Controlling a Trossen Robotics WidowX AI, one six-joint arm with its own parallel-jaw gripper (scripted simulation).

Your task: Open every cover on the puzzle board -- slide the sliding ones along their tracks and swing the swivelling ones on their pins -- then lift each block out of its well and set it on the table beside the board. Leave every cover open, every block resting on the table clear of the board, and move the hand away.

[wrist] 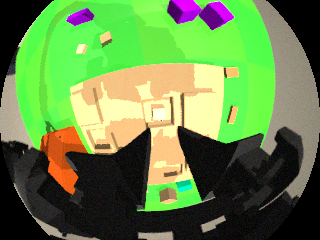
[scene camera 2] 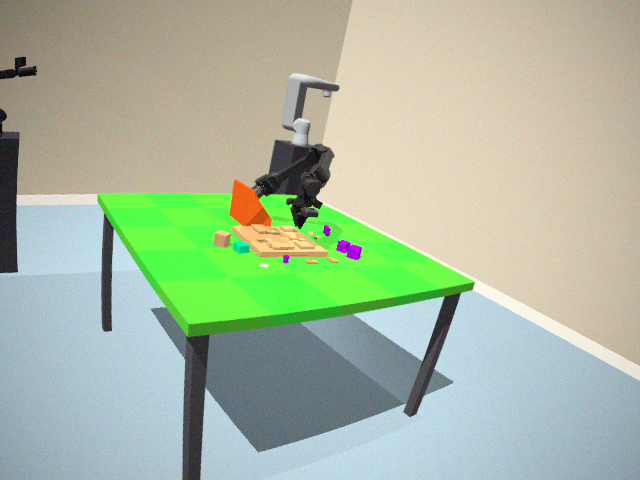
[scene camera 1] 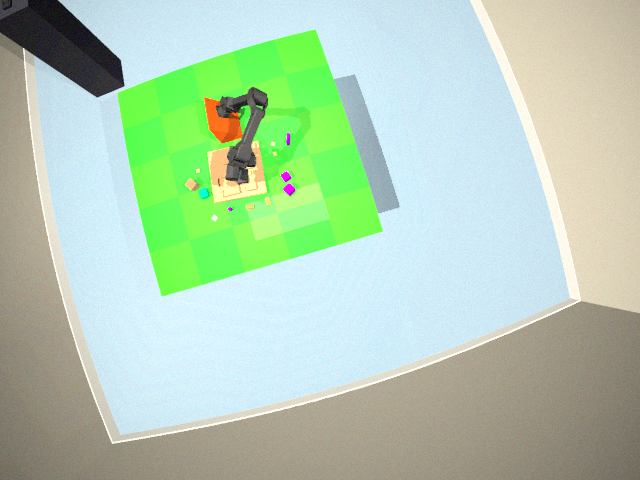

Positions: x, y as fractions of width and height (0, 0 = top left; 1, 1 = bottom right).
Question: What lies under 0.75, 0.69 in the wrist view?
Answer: My gripper.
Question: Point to a tan wooden puzzle board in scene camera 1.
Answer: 0.34, 0.36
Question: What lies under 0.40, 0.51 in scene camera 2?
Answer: A tan wooden puzzle board.
